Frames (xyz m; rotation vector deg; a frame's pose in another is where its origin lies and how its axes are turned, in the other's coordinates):
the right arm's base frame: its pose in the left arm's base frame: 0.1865 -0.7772 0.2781 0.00 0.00 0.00
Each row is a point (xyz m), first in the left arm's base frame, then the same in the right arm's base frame.
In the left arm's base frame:
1: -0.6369 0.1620 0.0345
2: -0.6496 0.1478 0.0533
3: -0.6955 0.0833 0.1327
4: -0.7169 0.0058 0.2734
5: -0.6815 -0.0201 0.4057
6: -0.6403 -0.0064 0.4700
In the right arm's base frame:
1: -0.8234 0.9392 -0.2436
2: -0.8361 0.9250 -0.2248
3: -0.8820 0.8605 -0.1454
4: -0.9034 0.7830 -0.0047
5: -0.8680 0.7571 0.1276
6: -0.8268 0.7708 0.1919

